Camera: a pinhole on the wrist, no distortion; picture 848 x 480 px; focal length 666.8 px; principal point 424.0 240.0 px. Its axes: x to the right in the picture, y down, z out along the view. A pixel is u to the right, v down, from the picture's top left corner.
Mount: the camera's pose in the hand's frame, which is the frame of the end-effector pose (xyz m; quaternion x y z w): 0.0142 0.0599 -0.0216 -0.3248 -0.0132 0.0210 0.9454
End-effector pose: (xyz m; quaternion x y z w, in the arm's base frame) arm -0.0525 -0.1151 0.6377 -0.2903 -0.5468 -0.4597 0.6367
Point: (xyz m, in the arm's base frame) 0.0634 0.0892 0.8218
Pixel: 742.2 235.6
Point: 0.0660 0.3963 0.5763
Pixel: 150.5 176.6
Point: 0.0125 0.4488 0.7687
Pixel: 397.1 95.2
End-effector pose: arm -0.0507 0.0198 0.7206 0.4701 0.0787 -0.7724 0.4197
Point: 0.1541 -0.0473 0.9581
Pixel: outside the picture
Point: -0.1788 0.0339 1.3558
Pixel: outside the picture
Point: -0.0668 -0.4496 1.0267
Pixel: 468.8 206.0
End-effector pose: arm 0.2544 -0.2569 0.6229 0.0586 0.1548 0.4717 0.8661
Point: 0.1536 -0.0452 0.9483
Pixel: 524.4 207.4
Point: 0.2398 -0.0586 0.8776
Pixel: 656.9 76.5
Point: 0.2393 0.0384 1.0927
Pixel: 608.4 91.4
